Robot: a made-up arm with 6 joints. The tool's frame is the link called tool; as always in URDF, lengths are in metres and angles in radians. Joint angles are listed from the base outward.
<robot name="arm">
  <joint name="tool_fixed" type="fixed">
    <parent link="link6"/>
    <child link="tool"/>
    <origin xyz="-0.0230 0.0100 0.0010" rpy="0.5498 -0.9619 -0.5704"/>
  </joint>
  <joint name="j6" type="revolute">
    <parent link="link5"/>
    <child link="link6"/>
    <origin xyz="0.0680 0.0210 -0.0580"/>
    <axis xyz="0 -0.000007 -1"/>
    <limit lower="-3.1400" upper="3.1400"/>
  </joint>
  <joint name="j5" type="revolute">
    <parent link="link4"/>
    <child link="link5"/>
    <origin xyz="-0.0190 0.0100 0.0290"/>
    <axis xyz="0 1 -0.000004"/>
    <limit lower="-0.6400" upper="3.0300"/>
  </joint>
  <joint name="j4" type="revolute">
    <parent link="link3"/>
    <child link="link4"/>
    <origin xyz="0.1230 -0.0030 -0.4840"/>
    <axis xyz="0 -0.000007 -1"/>
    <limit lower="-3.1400" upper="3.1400"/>
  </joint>
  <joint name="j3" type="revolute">
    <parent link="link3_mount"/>
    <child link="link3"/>
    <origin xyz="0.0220 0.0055 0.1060"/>
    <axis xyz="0 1 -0.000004"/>
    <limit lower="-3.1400" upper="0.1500"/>
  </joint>
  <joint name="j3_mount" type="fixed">
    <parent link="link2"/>
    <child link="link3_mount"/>
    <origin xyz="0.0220 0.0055 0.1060"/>
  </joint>
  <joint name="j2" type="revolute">
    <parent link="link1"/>
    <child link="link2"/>
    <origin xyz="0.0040 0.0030 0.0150"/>
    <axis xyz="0 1 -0.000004"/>
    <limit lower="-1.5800" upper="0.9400"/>
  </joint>
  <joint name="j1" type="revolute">
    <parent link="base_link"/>
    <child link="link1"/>
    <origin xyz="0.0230 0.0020 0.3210"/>
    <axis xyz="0 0 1"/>
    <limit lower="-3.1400" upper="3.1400"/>
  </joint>
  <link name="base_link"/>
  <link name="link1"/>
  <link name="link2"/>
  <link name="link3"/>
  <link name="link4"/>
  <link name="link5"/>
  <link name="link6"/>
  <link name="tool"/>
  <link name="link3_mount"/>
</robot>
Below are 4 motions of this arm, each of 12 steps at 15 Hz.
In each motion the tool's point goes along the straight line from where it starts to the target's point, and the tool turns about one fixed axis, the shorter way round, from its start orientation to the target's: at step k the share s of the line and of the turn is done. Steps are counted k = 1, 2, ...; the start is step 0. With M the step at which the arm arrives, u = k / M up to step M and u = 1 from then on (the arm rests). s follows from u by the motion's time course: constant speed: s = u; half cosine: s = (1 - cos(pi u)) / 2; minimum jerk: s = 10 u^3 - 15 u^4 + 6 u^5.
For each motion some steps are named. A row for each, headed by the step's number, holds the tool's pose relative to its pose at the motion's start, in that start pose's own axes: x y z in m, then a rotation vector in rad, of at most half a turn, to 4 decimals.
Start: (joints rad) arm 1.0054 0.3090 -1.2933 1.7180 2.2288 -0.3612
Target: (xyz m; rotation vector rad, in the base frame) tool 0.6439 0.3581 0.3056 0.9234 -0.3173 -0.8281
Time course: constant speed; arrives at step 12
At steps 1, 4, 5, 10, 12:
1: 0.0191 0.0140 0.0286 -0.0149 -0.1170 0.0229
4: 0.0765 0.0560 0.1142 -0.0596 -0.4680 0.0916
5: 0.0957 0.0700 0.1428 -0.0745 -0.5850 0.1145
10: 0.1914 0.1401 0.2856 -0.1491 -1.1699 0.2290
12: 0.2296 0.1681 0.3427 -0.1789 -1.4039 0.2748

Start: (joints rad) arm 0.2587 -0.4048 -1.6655 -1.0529 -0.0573 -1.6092
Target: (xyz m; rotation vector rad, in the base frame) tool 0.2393 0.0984 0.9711 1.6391 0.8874 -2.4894
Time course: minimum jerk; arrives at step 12
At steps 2, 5, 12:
2: 0.0006 -0.0010 0.0042 0.0010 0.0087 0.0063
5: 0.0060 -0.0094 0.0413 0.0096 0.0849 0.0610
12: 0.0173 -0.0271 0.1191 0.0278 0.2449 0.1761

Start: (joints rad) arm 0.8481 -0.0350 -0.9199 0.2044 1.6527 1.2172
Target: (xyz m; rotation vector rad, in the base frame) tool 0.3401 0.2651 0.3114 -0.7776 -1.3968 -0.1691
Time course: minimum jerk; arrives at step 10
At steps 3, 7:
3: 0.0136 -0.0188 -0.0158 -0.0190 -0.1419 0.0030
7: 0.0697 -0.0965 -0.0811 -0.0974 -0.7284 0.0153

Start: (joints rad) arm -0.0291 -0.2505 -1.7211 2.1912 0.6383 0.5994
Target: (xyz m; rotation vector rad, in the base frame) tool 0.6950 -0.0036 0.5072 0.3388 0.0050 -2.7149
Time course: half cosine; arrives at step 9
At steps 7, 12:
7: 0.3045 -0.0981 -0.2821 -0.3824 -0.9556 0.1191
12: 0.3448 -0.1112 -0.3195 -0.4330 -1.0822 0.1348

